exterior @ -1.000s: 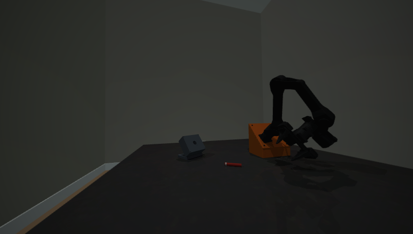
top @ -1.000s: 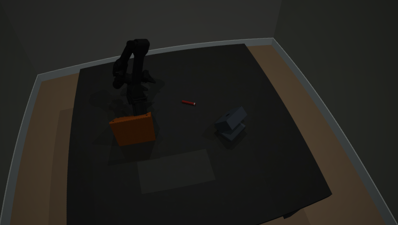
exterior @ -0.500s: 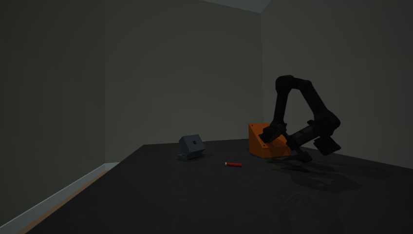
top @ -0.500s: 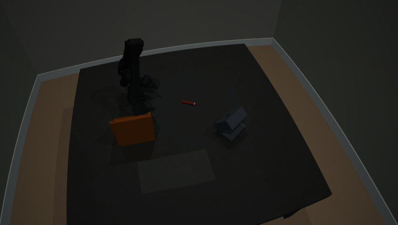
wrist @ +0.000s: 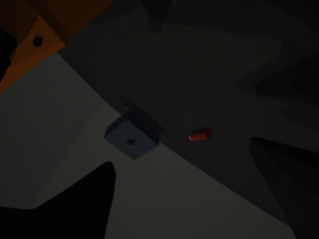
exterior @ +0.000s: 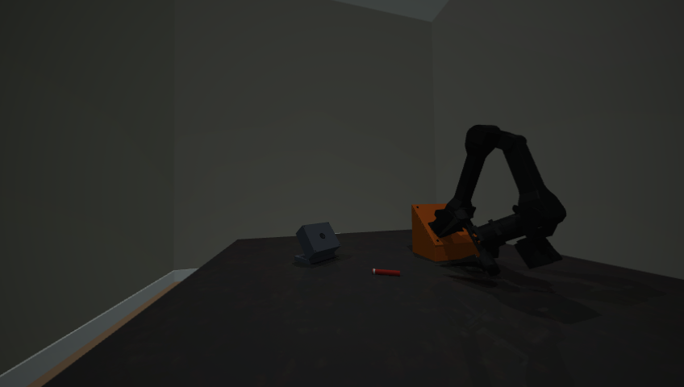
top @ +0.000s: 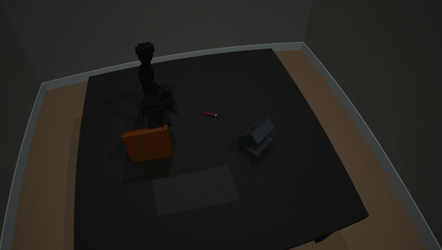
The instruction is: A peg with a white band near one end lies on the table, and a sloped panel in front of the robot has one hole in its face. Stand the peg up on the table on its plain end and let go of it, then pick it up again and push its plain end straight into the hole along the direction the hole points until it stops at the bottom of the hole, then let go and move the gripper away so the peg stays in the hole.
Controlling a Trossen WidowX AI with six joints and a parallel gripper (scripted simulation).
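My gripper tip is now 180 mm short of the red peg, 70 mm to the left of it and 60 mm above it. The rest, counted from my gripper tip: sloped panel: 310 mm ahead, 290 mm to the right.
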